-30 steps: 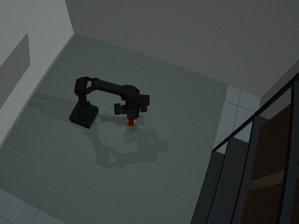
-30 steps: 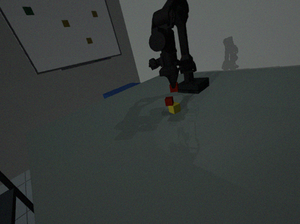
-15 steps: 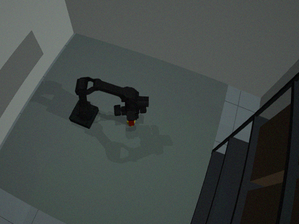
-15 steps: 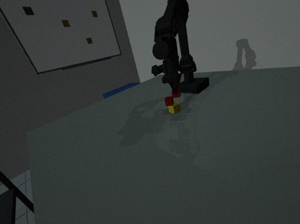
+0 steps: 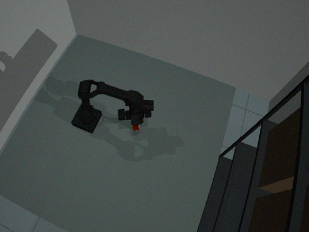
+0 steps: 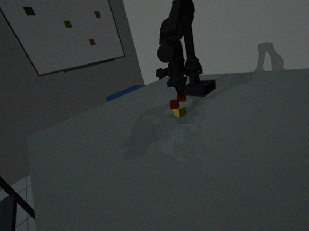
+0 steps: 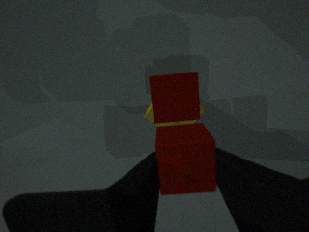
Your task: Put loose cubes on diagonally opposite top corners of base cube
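My gripper tip is 7 cm above the yellow cube, 2 cm to the left of it and 1 cm short of it.
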